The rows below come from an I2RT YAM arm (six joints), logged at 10 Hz.
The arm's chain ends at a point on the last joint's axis. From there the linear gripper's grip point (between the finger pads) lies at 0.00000 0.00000 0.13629 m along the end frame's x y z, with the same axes.
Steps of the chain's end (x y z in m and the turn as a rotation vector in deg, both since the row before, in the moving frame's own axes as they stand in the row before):
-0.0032 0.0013 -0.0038 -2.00 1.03 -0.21
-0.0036 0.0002 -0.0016 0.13 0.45 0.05
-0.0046 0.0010 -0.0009 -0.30 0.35 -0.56
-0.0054 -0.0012 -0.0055 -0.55 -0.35 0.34
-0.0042 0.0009 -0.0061 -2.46 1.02 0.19
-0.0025 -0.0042 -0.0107 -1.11 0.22 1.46
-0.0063 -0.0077 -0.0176 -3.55 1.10 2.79
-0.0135 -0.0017 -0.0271 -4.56 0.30 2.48
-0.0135 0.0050 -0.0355 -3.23 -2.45 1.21
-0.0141 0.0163 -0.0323 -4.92 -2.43 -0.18
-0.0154 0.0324 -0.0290 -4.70 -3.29 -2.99
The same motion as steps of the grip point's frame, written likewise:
-0.0007 0.0061 -0.0039 -2.00 1.03 -0.21
-0.0025 -0.0001 -0.0016 0.13 0.45 0.05
-0.0038 0.0017 -0.0009 -0.30 0.35 -0.56
-0.0062 0.0001 -0.0055 -0.55 -0.35 0.34
-0.0018 0.0068 -0.0062 -2.46 1.02 0.19
-0.0020 -0.0016 -0.0107 -1.11 0.22 1.46
-0.0039 0.0008 -0.0179 -3.55 1.10 2.79
-0.0130 0.0091 -0.0275 -4.56 0.30 2.48
-0.0194 0.0126 -0.0358 -3.23 -2.45 1.21
-0.0199 0.0280 -0.0329 -4.92 -2.43 -0.18
-0.0229 0.0438 -0.0297 -4.70 -3.29 -2.99

